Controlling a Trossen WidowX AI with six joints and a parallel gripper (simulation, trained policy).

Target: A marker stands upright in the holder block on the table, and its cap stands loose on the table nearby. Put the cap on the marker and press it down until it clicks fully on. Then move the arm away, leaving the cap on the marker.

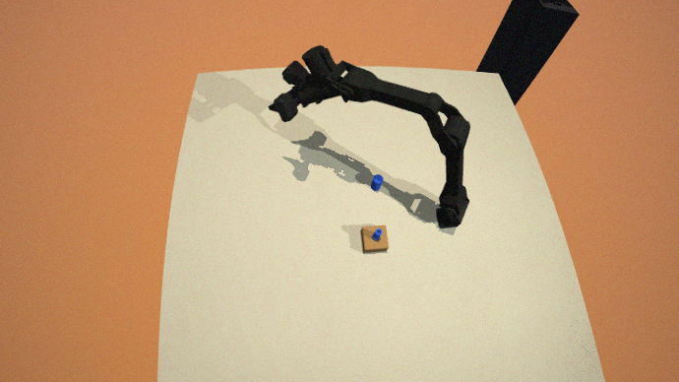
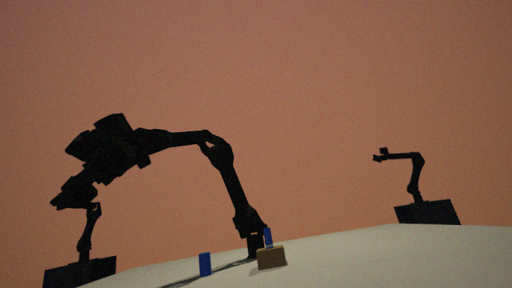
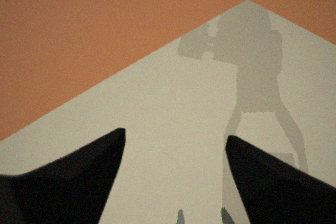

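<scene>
My gripper tip is 290 mm past the blue cap, 170 mm to the right of it and 180 mm above it. The rest, counted from my gripper tip: blue marker 260 mm behind, 340 mm to the left, 130 mm below; then tan holder block 260 mm behind, 340 mm to the left, 180 mm below.
</scene>
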